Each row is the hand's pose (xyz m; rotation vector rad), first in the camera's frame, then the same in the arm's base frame.
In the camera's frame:
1: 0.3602 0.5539 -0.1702 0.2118 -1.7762 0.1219
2: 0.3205 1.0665 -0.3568 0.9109 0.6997 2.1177
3: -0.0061 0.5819 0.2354 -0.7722 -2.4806 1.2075
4: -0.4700 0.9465 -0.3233 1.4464 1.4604 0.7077
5: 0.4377 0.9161 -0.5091 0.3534 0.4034 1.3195
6: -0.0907 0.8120 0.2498 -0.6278 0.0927 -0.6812
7: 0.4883 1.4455 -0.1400 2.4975 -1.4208 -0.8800
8: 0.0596 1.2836 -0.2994 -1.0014 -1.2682 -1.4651
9: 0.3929 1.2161 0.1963 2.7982 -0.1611 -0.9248
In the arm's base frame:
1: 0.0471 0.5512 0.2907 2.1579 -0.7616 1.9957
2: -0.1903 0.1845 -0.0384 0.6317 -0.9649 -1.4801
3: 0.2366 0.2111 0.6752 -1.5804 1.2821 -0.6751
4: 0.4910 -0.2280 0.0405 1.3450 -2.1843 -1.8096
5: -0.1624 0.4041 -0.1412 0.6593 -0.3776 -2.4537
6: 0.1630 -0.0171 0.6222 -0.3391 -0.9557 1.5889
7: -0.5889 -0.0420 0.0543 2.0092 1.5944 0.2944
8: -0.1271 -0.1539 -0.0439 0.9330 -1.4903 0.4817
9: -0.4440 -0.0047 0.4447 1.0202 2.1373 0.3093

